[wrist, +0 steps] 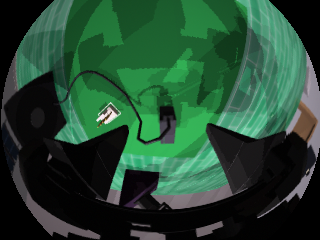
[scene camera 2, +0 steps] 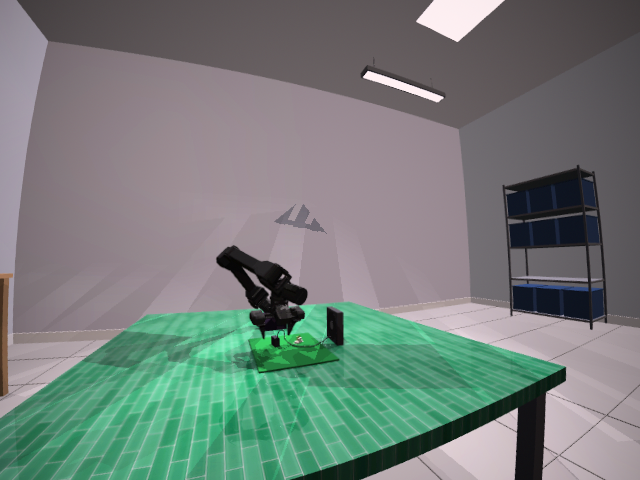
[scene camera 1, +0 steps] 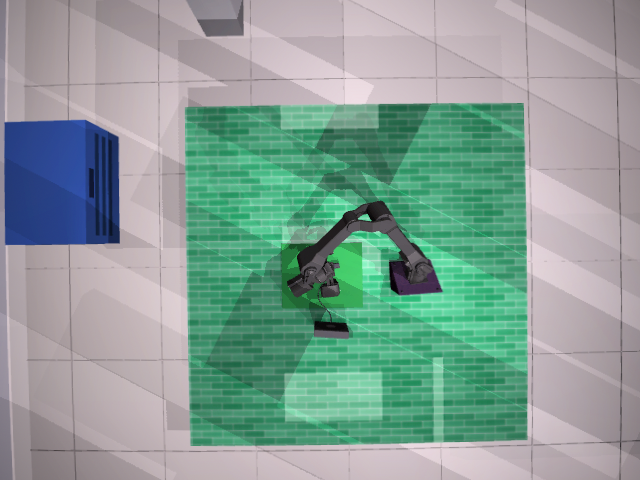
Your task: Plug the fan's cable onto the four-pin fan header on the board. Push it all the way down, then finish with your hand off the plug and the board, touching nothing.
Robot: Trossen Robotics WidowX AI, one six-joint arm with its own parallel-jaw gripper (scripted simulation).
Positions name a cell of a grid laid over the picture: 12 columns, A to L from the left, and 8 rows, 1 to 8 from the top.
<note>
The gripper (scene camera 2: F6) is open, holding nothing. Further things: a black fan (wrist: B4).
The gripper shows as well in the wrist view (wrist: G5).
</note>
